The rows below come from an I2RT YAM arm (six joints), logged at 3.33 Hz.
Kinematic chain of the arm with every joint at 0, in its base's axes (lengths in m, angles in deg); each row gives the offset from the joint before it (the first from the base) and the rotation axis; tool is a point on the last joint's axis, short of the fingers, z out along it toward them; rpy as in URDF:
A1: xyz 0 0 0.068 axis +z
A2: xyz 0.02 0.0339 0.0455 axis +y
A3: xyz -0.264 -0.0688 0 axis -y
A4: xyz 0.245 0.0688 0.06 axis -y
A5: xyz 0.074 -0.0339 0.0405 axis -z
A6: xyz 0.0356 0 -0.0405 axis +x
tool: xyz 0 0 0 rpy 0 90 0
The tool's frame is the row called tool.
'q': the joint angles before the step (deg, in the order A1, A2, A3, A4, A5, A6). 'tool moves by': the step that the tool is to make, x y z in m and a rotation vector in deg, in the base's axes. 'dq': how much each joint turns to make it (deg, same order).
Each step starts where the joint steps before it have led.
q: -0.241, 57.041, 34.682, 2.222, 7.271, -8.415
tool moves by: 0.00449, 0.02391, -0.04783, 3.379, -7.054, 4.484
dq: 5.953, 6.252, -11.569, 24.589, 0.522, 3.356
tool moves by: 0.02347, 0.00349, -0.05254, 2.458, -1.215, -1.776
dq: 0.484, 19.788, -3.708, 24.540, 1.688, 2.795
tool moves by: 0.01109, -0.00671, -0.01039, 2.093, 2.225, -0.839
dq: -1.888, 4.614, 1.796, 0.490, -1.554, 2.003
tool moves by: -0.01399, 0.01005, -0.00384, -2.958, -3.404, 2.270
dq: 2.642, 0.060, -4.075, 7.697, 1.091, -3.146
